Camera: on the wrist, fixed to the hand. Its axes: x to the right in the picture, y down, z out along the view.
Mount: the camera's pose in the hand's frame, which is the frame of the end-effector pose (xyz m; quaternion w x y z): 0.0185 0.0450 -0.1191 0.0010 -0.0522 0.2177 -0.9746
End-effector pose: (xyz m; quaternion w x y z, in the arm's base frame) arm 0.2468 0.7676 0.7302 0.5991 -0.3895 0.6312 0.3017
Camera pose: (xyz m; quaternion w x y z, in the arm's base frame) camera 0.1467 0.6874 0.7199 0.1369 -0.7125 -0.2643 -0.6354
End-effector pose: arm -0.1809 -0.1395 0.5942 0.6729 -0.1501 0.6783 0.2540
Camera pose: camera -0.3060 -0.1649 0.5782 0.0927 -0.7517 -0.0124 -0.6529
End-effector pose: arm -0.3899 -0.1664 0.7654 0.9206 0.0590 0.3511 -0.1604
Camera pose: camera -0.4365 -0.1024 0.6640 0.2288 0.3553 -0.2666 0.8662
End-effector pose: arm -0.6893 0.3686 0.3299 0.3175 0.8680 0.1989 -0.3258
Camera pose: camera -0.5990 0.4199 0.4059 0.3152 0.1386 -0.9323 0.1104
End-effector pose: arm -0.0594 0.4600 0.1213 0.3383 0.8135 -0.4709 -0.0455
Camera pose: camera -0.0355 0.4910 0.2439 0.1010 0.4520 0.8684 -0.1772
